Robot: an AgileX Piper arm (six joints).
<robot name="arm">
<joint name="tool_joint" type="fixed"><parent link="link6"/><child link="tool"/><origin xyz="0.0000 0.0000 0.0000" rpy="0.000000 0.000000 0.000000"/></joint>
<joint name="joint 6" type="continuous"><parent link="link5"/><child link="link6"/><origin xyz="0.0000 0.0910 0.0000" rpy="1.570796 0.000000 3.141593"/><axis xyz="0 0 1"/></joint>
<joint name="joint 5" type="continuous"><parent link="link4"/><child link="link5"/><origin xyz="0.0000 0.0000 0.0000" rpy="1.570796 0.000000 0.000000"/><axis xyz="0 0 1"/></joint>
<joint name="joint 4" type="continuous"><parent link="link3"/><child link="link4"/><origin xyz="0.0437 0.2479 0.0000" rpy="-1.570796 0.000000 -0.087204"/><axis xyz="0 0 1"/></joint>
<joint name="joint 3" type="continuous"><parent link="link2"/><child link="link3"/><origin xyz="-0.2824 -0.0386 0.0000" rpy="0.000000 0.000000 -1.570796"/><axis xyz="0 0 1"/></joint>
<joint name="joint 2" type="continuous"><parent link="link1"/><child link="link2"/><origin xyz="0.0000 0.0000 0.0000" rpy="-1.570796 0.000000 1.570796"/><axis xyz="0 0 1"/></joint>
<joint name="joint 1" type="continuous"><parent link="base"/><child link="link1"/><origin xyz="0.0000 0.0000 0.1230" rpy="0.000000 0.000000 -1.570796"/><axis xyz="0 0 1"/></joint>
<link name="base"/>
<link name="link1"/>
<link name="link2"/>
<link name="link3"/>
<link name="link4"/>
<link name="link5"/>
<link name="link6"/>
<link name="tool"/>
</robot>
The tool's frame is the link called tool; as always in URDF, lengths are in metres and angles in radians. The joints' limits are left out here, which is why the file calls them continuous.
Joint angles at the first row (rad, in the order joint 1, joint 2, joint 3, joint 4, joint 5, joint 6):
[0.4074 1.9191 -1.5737 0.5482 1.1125 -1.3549]
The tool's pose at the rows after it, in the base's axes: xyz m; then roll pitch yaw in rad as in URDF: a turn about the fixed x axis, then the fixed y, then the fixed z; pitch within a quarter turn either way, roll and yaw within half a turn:
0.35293 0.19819 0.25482 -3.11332 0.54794 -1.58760
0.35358 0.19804 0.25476 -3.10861 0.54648 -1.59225
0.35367 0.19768 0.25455 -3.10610 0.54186 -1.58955
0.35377 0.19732 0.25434 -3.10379 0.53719 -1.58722
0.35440 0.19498 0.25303 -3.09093 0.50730 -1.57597
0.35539 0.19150 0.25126 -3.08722 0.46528 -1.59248
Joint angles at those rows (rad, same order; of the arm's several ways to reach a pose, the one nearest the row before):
[0.4074 1.9191 -1.5737 0.5449 1.1041 -1.3372]
[0.4074 1.9191 -1.5738 0.5414 1.0975 -1.3317]
[0.4074 1.9191 -1.5737 0.5361 1.0975 -1.3318]
[0.4074 1.9191 -1.5738 0.5308 1.0975 -1.3315]
[0.4074 1.9191 -1.5738 0.4967 1.0975 -1.3270]
[0.4074 1.9191 -1.5737 0.4471 1.0975 -1.2920]

